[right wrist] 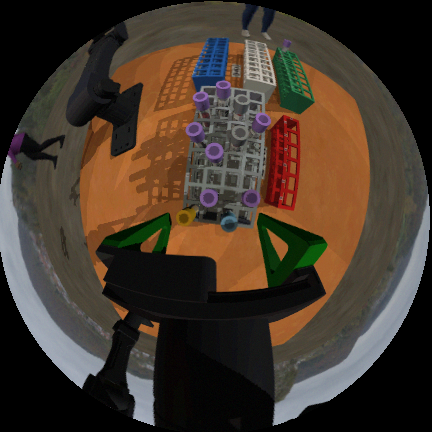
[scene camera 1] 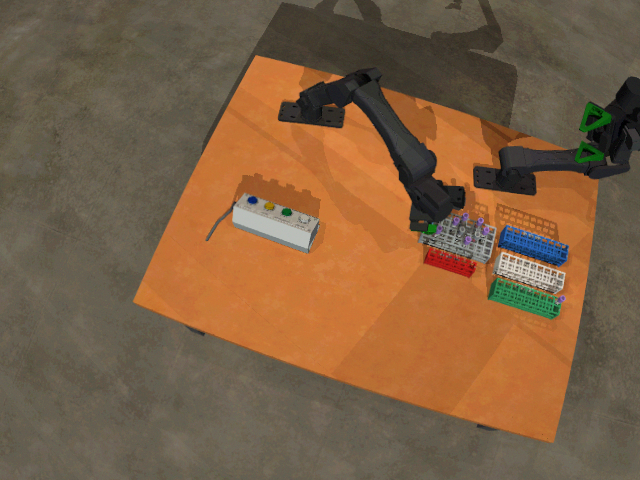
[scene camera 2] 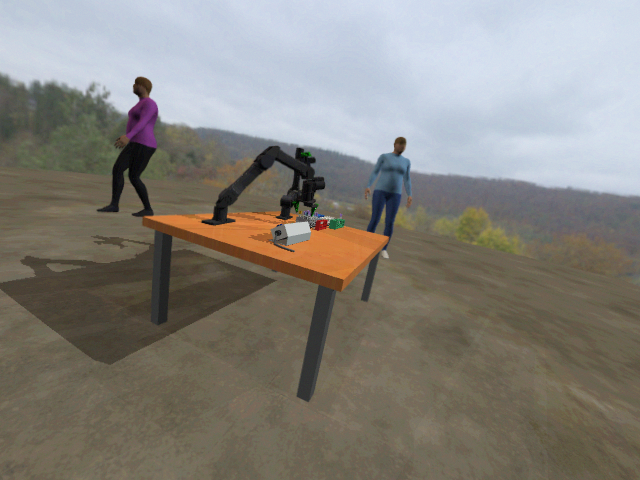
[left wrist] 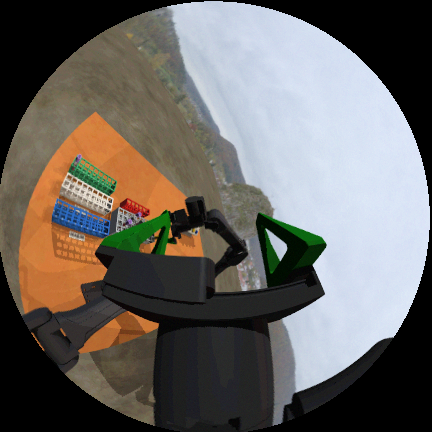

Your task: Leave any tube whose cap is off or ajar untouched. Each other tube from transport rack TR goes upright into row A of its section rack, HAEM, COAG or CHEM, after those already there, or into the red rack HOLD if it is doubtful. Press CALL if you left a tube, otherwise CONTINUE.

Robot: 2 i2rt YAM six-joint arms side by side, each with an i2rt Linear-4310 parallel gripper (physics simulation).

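Places are measured from the left arm's base along level axes (x ahead, y left, z up), in millimetres.
Where they show: left gripper, between the fingertips: [scene camera 1: 579, 146] [scene camera 2: 311, 163] [left wrist: 212, 217]; right gripper, between the fingertips: [right wrist: 213, 217] [scene camera 2: 304, 214]; left arm's base, origin of its link: [right wrist: 126, 115] [scene camera 1: 504, 181] [scene camera 2: 284, 217]; right arm's base, origin of its link: [scene camera 1: 311, 115] [scene camera 2: 219, 222].
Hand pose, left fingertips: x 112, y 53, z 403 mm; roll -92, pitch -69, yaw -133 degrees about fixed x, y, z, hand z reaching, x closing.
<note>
Things, the pixels of their top centre, and the offset from my left fingertips. "*": a spot on its surface instead. Level surfaces: height alone.
- grey transport rack, centre of its top: [right wrist: 226, 143] [scene camera 1: 460, 231] [left wrist: 137, 225] [scene camera 2: 309, 217] dx +93, dy -207, dz -346 mm
- yellow-capped tube, centre of its top: [right wrist: 183, 217] dx +43, dy -284, dz -309 mm
- blue-capped tube, centre of its top: [right wrist: 228, 223] dx +85, dy -293, dz -309 mm
- red rack, centre of its top: [right wrist: 291, 158] [scene camera 1: 452, 259] [left wrist: 138, 206] [scene camera 2: 322, 220] dx +176, dy -226, dz -346 mm
- blue rack, centre of its top: [right wrist: 213, 51] [scene camera 1: 537, 242] [left wrist: 82, 218] dx +99, dy +21, dz -346 mm
- white rack, centre of its top: [right wrist: 258, 55] [scene camera 1: 532, 270] [left wrist: 88, 192] dx +181, dy +6, dz -346 mm
- green rack, centre of its top: [scene camera 1: 528, 296] [right wrist: 294, 67] [left wrist: 95, 172] [scene camera 2: 338, 219] dx +256, dy -7, dz -346 mm
- purple-capped tube, centre of its top: [scene camera 1: 563, 298] dx +264, dy +79, dz -309 mm
- white button box, centre of its top: [scene camera 1: 274, 213] [scene camera 2: 293, 221] [left wrist: 193, 225] dx +115, dy -703, dz -319 mm
- orange table, height of its surface: dz -403 mm
- cable, a spot on its surface: [scene camera 1: 216, 225] * dx +133, dy -870, dz -398 mm
The grey transport rack [scene camera 1: 485, 254] [right wrist: 263, 145] holds several purple-capped tubes [right wrist: 214, 152], two grey-capped tubes [right wrist: 239, 136], a yellow-capped tube [right wrist: 185, 217] and a blue-capped tube [right wrist: 229, 222]. Cap seating is too small to judge. The red rack [scene camera 1: 449, 262] [right wrist: 276, 160] stands beside it. Beyond are the blue rack [scene camera 1: 533, 245], white rack [scene camera 1: 529, 272] and green rack [scene camera 1: 524, 298]. One purple-capped tube [scene camera 1: 562, 299] [right wrist: 286, 45] stands at the green rack's far end. My right gripper [right wrist: 213, 217] [scene camera 2: 305, 210] is open above the transport rack's near end. My left gripper is open, raised away from the racks.
A white button box [scene camera 1: 271, 227] [scene camera 2: 295, 234] with blue, yellow, green and white buttons stands on the orange table [scene camera 1: 310, 320], left of the racks in scene camera 1. A cable [scene camera 1: 217, 225] runs from it. Two people [scene camera 2: 142, 118] [scene camera 2: 391, 175] stand beyond the table.
</note>
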